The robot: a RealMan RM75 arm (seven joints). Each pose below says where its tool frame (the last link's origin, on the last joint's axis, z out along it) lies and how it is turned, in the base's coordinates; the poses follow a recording.
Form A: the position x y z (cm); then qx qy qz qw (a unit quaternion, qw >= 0).
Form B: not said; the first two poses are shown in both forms.
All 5 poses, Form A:
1: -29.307, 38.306, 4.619, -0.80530, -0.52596, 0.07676, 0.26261
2: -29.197, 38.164, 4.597, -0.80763, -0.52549, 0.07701, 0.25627
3: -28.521, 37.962, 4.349, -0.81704, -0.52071, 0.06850, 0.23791
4: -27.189, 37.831, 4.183, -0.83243, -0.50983, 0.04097, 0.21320
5: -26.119, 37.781, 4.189, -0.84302, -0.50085, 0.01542, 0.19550
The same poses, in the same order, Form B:
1: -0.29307, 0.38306, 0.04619, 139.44, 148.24, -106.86
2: -0.29197, 0.38164, 0.04597, 139.78, 148.96, -106.32
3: -0.28521, 0.37962, 0.04349, 138.57, 151.33, -106.45
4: -0.27189, 0.37831, 0.04183, 132.36, 154.92, -110.61
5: -0.26119, 0.37781, 0.04189, 125.22, 157.38, -116.21
